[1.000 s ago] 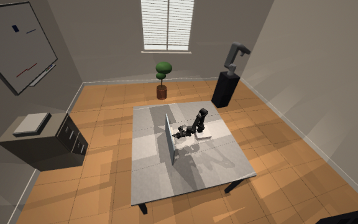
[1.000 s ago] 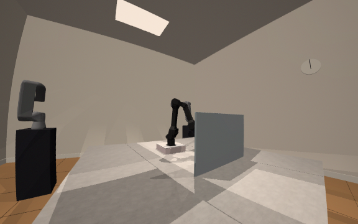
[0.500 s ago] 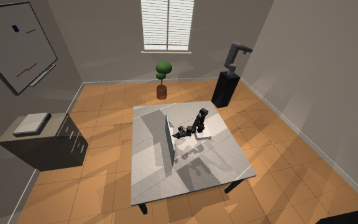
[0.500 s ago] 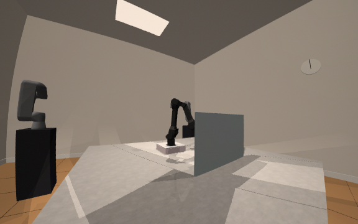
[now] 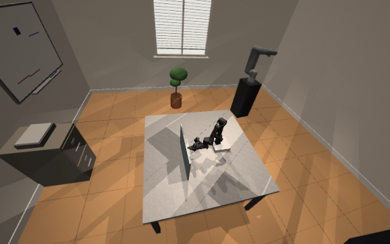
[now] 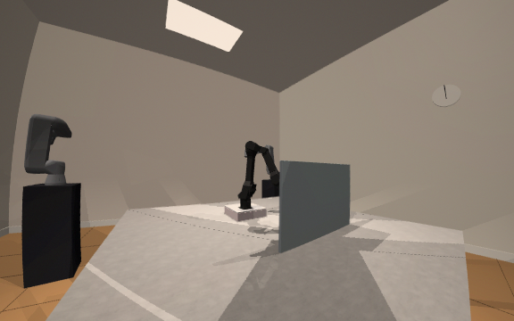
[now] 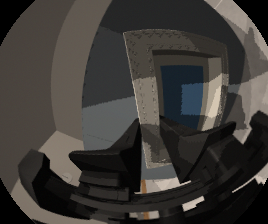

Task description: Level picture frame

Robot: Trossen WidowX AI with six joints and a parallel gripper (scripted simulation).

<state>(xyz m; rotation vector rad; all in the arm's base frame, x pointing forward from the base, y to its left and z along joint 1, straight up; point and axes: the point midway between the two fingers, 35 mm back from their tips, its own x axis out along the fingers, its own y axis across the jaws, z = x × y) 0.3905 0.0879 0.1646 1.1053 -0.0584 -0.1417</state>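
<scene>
Now: the picture frame 3 cm to the right of my gripper tip and 5 cm below it. The rest, counted from my gripper tip: grey wall panel 1 cm ahead, 2 cm to the right, 6 cm below.
</scene>
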